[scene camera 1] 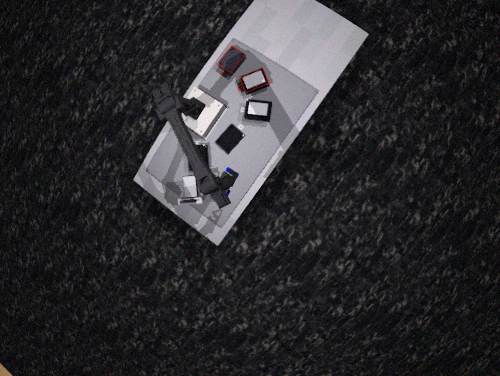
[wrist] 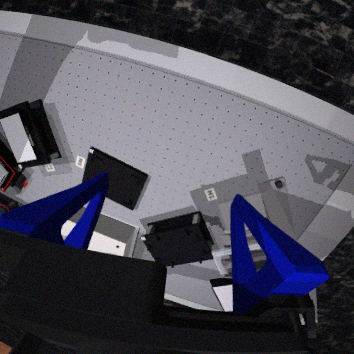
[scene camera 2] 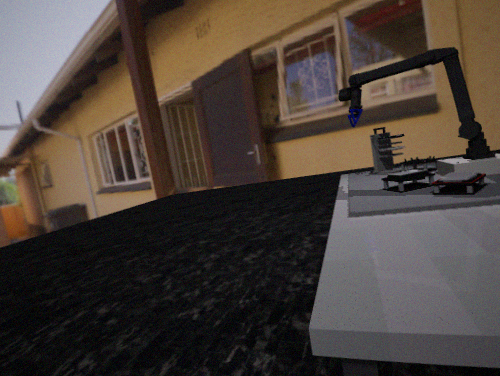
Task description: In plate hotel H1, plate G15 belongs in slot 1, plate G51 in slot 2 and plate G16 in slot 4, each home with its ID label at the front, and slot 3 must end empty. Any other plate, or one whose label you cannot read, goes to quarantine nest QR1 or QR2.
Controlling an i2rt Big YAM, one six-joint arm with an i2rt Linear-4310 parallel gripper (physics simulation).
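Seen in the pictures: gripper, fingertip midpoint: (scene camera 1: 233,182) (wrist: 171,189) (scene camera 2: 354,125); arm's base, origin of the base link: (scene camera 1: 196,109) (scene camera 2: 478,157).
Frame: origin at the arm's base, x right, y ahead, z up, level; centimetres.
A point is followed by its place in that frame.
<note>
My gripper (scene camera 1: 228,181) @[x 22.2, y 50.1, z 25.6 cm] (scene camera 2: 354,120) @[x 22.2, y 50.1, z 25.6 cm] (wrist: 171,189) @[x 22.2, y 50.1, z 25.6 cm] is open and empty, high above the board near hotel H1. Hotel H1 (scene camera 2: 381,152) @[x 43.7, y 34.6, z 6.5 cm] is a tall grey rack with several levels. A white-topped plate (scene camera 1: 190,185) @[x 39.3, y 28.8, z 16.0 cm] shows at the hotel; a finger partly hides that area in the wrist view. Another white-topped plate (scene camera 1: 259,108) @[x -21.6, y 35.5, z 0.4 cm] (wrist: 18,137) @[x -20.4, y 35.2, z 0.3 cm] sits on a black nest. A pale plate (scene camera 1: 254,80) @[x -35.8, y 22.4, z -0.7 cm] sits in one red-edged nest (scene camera 1: 247,92) @[x -27.1, y 22.5, z -2.4 cm]. The other red-edged nest (scene camera 1: 231,60) @[x -40.5, y 0.9, z -2.1 cm] has a dark top. No plate ID is readable, and the slot contents cannot be told.
A low black nest (scene camera 1: 230,139) @[x 4.5, y 29.4, z -4.8 cm] (wrist: 116,177) @[x 5.6, y 30.1, z -4.9 cm] lies mid-board. Another black nest (wrist: 180,240) @[x 26.5, y 20.9, z -0.1 cm] stands between it and the hotel, partly under the arm in scene camera 1. A cream block (scene camera 1: 213,116) @[x -2.1, y 12.9, z 0.1 cm] (wrist: 107,240) @[x 7.1, y 11.9, z 0.1 cm] adjoins the arm's base. Shadows cross the grey board (scene camera 1: 295,95) @[x -43.0, y 49.2, z -6.1 cm].
</note>
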